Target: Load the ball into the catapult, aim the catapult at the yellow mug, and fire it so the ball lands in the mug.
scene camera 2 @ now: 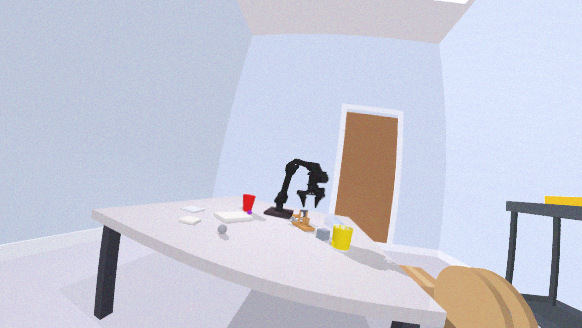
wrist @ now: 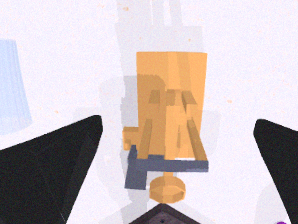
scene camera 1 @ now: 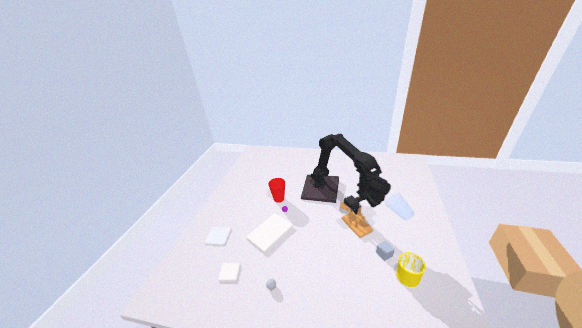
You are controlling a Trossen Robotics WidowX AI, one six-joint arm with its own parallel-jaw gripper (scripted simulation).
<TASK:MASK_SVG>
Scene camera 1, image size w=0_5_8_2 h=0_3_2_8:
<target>yellow mug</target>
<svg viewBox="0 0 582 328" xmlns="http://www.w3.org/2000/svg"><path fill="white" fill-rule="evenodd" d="M405 252L399 256L396 279L407 288L415 288L418 286L426 266L424 260L419 255Z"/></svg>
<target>white slab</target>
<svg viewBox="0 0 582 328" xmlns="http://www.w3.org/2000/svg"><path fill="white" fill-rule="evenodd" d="M276 213L246 236L250 242L264 253L293 227L293 224Z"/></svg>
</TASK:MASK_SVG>
